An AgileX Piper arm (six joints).
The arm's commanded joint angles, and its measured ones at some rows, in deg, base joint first. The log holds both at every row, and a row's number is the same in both.
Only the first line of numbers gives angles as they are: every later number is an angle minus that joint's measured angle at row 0.
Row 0, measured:
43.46 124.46 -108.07 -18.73 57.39 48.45
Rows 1 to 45, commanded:
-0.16 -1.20 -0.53 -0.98 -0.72 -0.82
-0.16 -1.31 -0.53 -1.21 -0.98 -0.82
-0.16 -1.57 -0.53 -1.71 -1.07 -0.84
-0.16 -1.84 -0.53 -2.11 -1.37 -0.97
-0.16 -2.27 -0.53 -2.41 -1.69 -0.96
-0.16 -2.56 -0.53 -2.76 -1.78 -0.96
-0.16 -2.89 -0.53 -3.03 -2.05 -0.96
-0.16 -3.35 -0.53 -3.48 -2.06 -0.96
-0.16 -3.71 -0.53 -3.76 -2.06 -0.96
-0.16 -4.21 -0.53 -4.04 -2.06 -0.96
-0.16 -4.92 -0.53 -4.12 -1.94 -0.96
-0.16 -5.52 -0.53 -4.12 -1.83 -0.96
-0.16 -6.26 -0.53 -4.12 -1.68 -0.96
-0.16 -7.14 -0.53 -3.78 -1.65 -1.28
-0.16 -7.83 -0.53 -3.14 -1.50 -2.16
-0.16 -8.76 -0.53 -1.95 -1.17 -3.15
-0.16 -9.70 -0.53 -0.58 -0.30 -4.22
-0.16 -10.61 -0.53 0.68 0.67 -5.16
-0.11 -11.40 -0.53 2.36 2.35 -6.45
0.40 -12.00 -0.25 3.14 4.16 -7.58
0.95 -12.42 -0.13 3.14 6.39 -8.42
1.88 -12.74 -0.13 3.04 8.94 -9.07
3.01 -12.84 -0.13 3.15 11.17 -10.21
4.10 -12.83 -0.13 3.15 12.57 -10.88
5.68 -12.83 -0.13 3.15 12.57 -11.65
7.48 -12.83 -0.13 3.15 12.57 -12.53
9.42 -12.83 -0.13 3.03 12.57 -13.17
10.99 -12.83 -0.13 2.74 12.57 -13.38
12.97 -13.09 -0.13 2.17 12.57 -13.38
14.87 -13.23 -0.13 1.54 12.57 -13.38
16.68 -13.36 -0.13 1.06 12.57 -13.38
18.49 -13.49 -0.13 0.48 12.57 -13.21
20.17 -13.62 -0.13 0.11 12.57 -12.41
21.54 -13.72 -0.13 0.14 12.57 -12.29
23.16 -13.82 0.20 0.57 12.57 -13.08
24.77 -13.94 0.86 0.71 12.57 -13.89
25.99 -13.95 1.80 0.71 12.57 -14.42
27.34 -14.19 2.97 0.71 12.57 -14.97
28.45 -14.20 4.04 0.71 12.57 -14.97
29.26 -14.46 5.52 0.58 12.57 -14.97
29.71 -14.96 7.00 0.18 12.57 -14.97
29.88 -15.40 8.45 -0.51 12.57 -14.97
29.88 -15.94 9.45 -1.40 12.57 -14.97
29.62 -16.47 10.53 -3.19 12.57 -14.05
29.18 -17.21 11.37 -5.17 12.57 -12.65
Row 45, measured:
29.38 -14.29 7.73 -0.45 11.73 -13.84
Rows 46 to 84, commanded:
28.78 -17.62 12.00 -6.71 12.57 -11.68
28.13 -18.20 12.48 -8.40 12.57 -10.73
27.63 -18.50 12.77 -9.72 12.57 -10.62
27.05 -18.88 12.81 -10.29 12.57 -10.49
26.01 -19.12 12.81 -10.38 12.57 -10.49
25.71 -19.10 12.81 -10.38 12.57 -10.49
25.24 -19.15 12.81 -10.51 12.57 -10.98
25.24 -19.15 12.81 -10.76 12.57 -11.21
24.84 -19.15 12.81 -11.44 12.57 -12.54
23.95 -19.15 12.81 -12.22 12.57 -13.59
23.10 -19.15 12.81 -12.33 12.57 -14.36
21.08 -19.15 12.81 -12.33 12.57 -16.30
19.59 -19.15 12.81 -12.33 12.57 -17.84
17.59 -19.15 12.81 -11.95 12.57 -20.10
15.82 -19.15 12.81 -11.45 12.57 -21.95
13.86 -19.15 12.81 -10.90 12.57 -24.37
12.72 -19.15 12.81 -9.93 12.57 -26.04
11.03 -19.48 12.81 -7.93 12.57 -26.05
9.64 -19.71 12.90 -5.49 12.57 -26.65
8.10 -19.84 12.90 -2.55 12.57 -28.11
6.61 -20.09 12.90 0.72 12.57 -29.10
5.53 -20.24 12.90 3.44 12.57 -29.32
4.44 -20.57 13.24 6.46 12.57 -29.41
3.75 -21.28 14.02 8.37 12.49 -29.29
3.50 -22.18 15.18 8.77 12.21 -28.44
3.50 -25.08 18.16 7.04 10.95 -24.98
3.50 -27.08 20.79 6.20 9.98 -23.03
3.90 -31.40 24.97 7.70 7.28 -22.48
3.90 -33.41 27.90 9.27 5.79 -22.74
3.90 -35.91 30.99 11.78 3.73 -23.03
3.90 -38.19 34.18 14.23 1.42 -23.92
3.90 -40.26 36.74 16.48 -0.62 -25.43
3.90 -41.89 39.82 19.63 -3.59 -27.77
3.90 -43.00 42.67 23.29 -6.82 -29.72
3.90 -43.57 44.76 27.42 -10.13 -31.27
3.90 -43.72 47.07 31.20 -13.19 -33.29
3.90 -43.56 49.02 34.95 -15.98 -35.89
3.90 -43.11 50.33 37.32 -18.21 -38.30
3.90 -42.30 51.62 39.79 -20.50 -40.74
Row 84, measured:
3.85 -43.14 45.72 28.28 -9.38 -31.43
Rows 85 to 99, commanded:
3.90 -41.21 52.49 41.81 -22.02 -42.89
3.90 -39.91 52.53 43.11 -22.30 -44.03
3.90 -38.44 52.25 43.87 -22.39 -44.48
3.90 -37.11 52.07 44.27 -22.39 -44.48
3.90 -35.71 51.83 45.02 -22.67 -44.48
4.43 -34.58 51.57 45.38 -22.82 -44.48
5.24 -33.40 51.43 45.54 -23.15 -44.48
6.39 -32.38 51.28 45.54 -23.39 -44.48
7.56 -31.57 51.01 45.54 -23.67 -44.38
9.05 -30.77 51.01 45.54 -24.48 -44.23
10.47 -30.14 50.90 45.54 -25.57 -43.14
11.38 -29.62 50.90 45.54 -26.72 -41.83
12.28 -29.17 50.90 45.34 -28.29 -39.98
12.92 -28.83 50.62 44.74 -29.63 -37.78
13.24 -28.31 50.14 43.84 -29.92 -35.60
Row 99, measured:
11.02 -29.67 51.32 45.08 -25.63 -41.46
